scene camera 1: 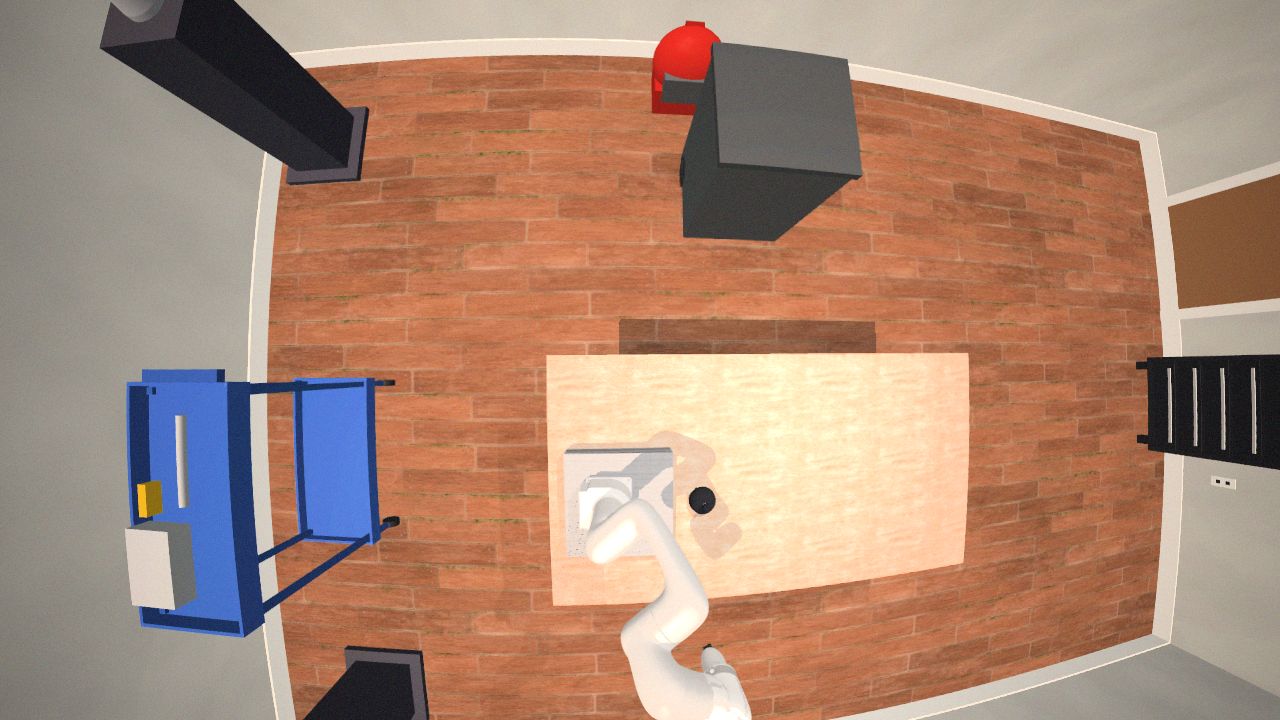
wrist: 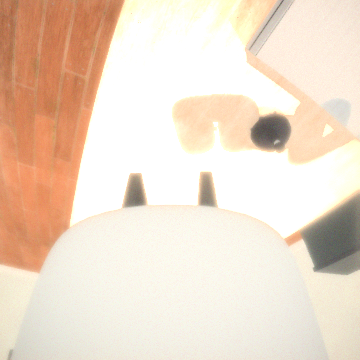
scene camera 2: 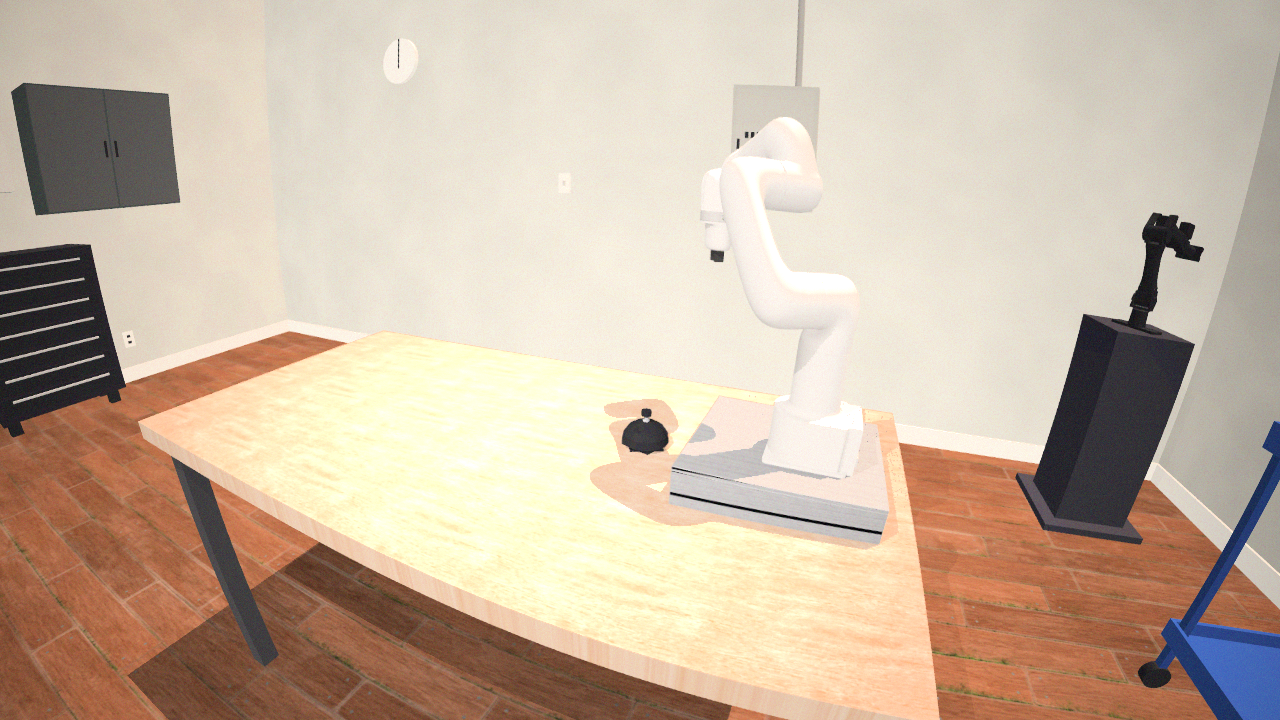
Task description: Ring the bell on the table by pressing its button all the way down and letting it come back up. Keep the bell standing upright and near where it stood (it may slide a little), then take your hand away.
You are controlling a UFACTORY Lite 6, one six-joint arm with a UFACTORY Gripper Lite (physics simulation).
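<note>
A black dome-shaped bell stands upright on the table, close beside the grey base plate. Its button stands up at the top of the dome in scene camera 2. My gripper points down, high above the bell's level and well off to its side. The two dark fingers stand apart with nothing between them in the wrist view. The bell lies up and right of the fingertips there.
The white arm rises from the base plate and bends out past the table's edge. Its shadow falls around the bell. A blue cart and a dark pedestal stand away from the table.
</note>
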